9 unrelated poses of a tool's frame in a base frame.
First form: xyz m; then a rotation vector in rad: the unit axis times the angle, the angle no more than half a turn.
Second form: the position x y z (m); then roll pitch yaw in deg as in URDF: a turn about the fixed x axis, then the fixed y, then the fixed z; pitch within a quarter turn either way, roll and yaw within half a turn. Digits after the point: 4 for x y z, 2 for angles.
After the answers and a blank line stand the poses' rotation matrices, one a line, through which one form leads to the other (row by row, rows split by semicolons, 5 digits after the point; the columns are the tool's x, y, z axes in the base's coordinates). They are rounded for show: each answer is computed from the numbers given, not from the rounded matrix.
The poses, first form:
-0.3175 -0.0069 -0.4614 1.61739 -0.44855 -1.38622
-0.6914 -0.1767 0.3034 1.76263 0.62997 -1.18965
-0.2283 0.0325 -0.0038 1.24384 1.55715 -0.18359
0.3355 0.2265 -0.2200 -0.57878 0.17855 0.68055
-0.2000 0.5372 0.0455 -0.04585 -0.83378 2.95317
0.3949 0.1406 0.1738 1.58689 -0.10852 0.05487
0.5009 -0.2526 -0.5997 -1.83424 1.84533 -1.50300
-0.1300 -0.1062 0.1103 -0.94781 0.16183 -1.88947
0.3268 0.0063 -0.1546 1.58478 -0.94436 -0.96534
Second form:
-0.3175 -0.0069 -0.4614 85.32 34.98 -68.76
-0.6914 -0.1767 0.3034 109.97 65.49 -9.17
-0.2283 0.0325 -0.0038 131.17 51.98 77.81
0.3355 0.2265 -0.2200 -28.25 19.79 35.17
-0.2000 0.5372 0.0455 -31.55 0.52 175.53
0.3949 0.1406 0.1738 91.13 -5.93 -2.01
0.5009 -0.2526 -0.5997 -125.34 -31.61 -106.99
-0.1300 -0.1062 0.1103 -35.22 -32.78 -105.02
0.3268 0.0063 -0.1546 99.83 7.47 -67.87

0.29685 0.28307 -0.91200; -0.76368 -0.50300 -0.40470; -0.57330 0.81662 0.06686
0.40951 0.78978 -0.45666; -0.06613 -0.47354 -0.87828; -0.90990 0.38987 -0.14170
0.13006 0.76873 0.62621; 0.60202 0.44060 -0.66592; -0.78782 0.46360 -0.40548
0.76914 -0.63843 -0.02884; 0.54204 0.62778 0.55864; -0.33855 -0.44530 0.82891
-0.99692 -0.06173 -0.04843; 0.07794 -0.84994 -0.52109; -0.00900 -0.52326 0.85213
0.99404 -0.10387 -0.03308; -0.03493 -0.01600 -0.99926; 0.10326 0.99446 -0.01953
-0.24886 -0.67806 0.69160; -0.81450 -0.23986 -0.52825; 0.52408 -0.69477 -0.49259
-0.21784 0.70820 0.67156; -0.81209 -0.51319 0.27776; 0.54135 -0.48486 0.68692
0.37348 -0.10981 -0.92111; -0.91848 -0.18296 -0.35060; -0.13002 0.97697 -0.16919

